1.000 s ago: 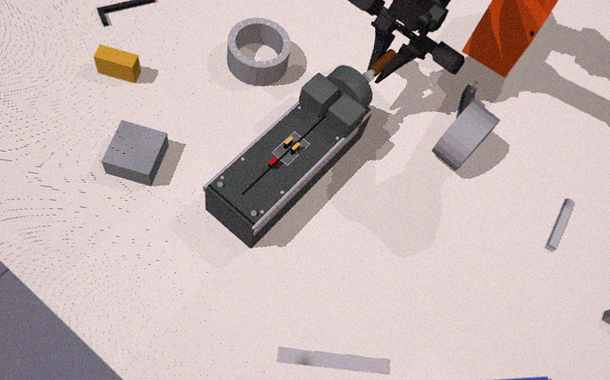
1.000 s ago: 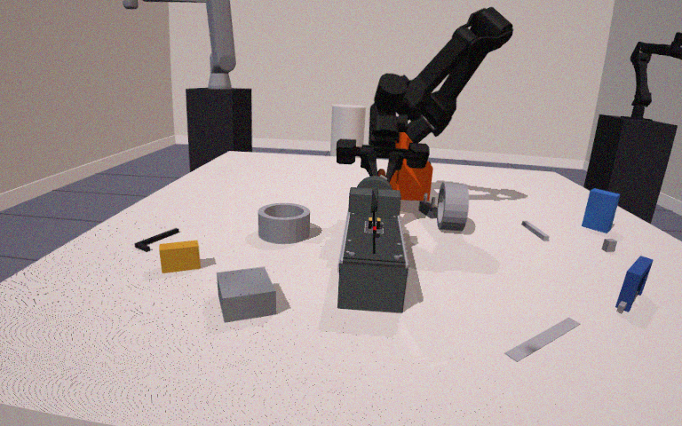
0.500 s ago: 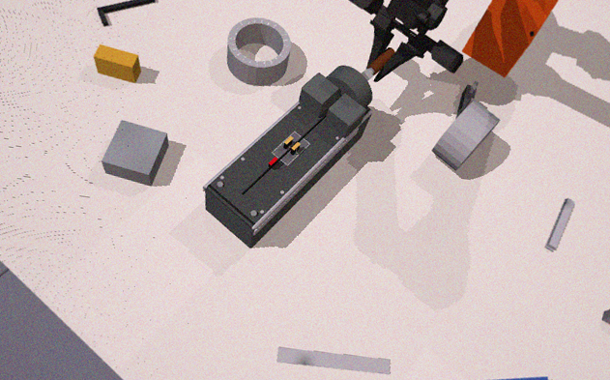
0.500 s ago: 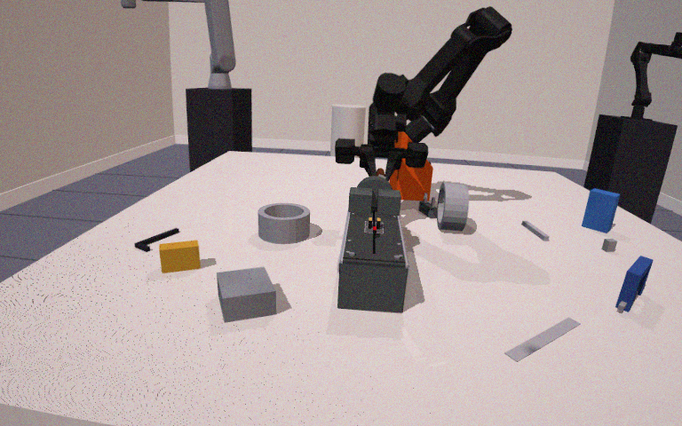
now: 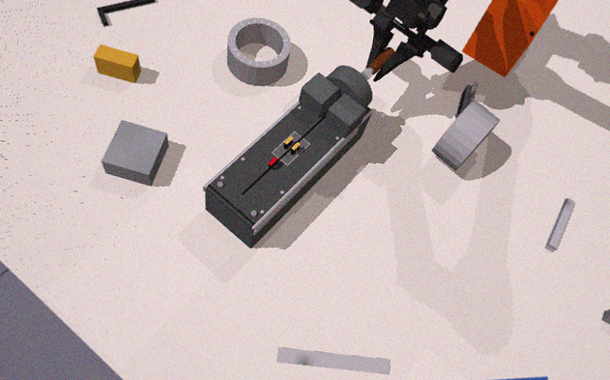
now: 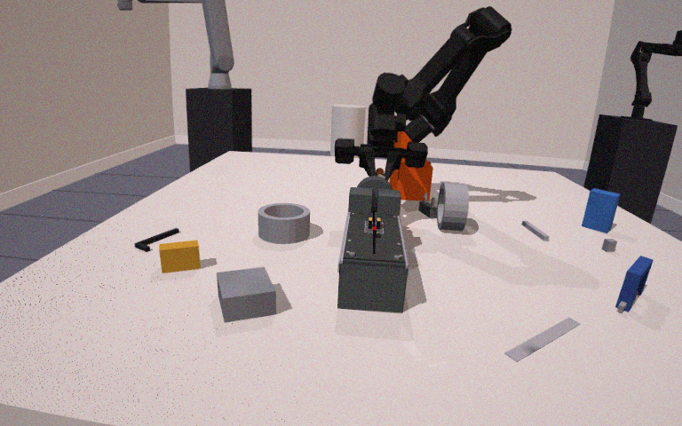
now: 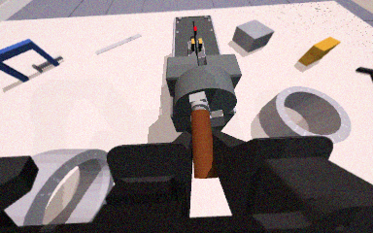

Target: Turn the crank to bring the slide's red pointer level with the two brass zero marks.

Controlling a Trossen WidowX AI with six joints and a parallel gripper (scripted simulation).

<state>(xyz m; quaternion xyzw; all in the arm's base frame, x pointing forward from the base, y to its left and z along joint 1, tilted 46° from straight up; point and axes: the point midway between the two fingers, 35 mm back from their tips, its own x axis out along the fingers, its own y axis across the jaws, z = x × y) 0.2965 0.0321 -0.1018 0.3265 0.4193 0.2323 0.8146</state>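
Right now my gripper tip is 2 cm below the crank handle and 2 cm past it. The rest, counted from my gripper tip: red pointer 21 cm ahead, 1 cm to the left, 1 cm below; grey cube 32 cm ahead, 15 cm to the right, 8 cm below; yellow block 29 cm to the right, 24 cm ahead, 7 cm below.
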